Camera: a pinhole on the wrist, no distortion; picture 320 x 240 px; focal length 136.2 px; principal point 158.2 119.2 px. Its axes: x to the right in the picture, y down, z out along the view. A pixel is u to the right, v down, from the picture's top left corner.
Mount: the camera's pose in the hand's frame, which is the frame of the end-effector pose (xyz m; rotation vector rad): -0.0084 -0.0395 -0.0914 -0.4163 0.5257 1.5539
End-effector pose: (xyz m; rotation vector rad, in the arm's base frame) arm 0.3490 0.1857 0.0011 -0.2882 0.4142 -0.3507
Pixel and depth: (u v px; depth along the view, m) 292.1 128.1 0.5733
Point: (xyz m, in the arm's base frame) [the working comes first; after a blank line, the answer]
In the camera's frame: 0.5636 0.0375 0.5733

0.5435 0.8903 -0.1800
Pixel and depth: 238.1 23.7 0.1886
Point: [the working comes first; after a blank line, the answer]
In the camera's frame: 0.1106 -0.1322 0.1886

0.4985 0.2786 -0.1040
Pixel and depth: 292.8 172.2 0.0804
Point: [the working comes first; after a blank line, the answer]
In the camera's frame: 0.0795 0.0313 0.0804

0.3050 0.2514 -0.0688
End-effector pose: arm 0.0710 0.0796 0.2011 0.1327 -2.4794 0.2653
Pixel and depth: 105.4 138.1 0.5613
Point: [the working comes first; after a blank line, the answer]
In the camera's frame: -0.2176 0.0779 0.5613

-0.2025 0.0642 -0.2294
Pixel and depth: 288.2 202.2 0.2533
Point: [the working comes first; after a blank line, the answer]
In the camera's frame: 0.2418 0.1544 0.2533

0.1553 0.3794 0.0610
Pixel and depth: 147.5 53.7 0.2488
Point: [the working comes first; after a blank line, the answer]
In the camera's frame: -0.0195 -0.1197 0.2488

-0.1102 0.1341 0.1737
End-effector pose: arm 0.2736 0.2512 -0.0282 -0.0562 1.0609 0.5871
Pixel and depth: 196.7 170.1 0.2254
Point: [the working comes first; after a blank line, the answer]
In the camera's frame: 0.0637 0.0842 0.2254

0.2298 0.3540 0.1061
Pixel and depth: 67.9 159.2 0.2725
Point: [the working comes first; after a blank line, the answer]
In the camera's frame: -0.1807 0.0800 0.2725

0.4622 0.2702 0.1371
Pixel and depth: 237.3 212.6 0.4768
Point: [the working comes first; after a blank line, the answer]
In the camera's frame: 0.2769 0.3270 0.4768

0.0800 0.5517 0.4317
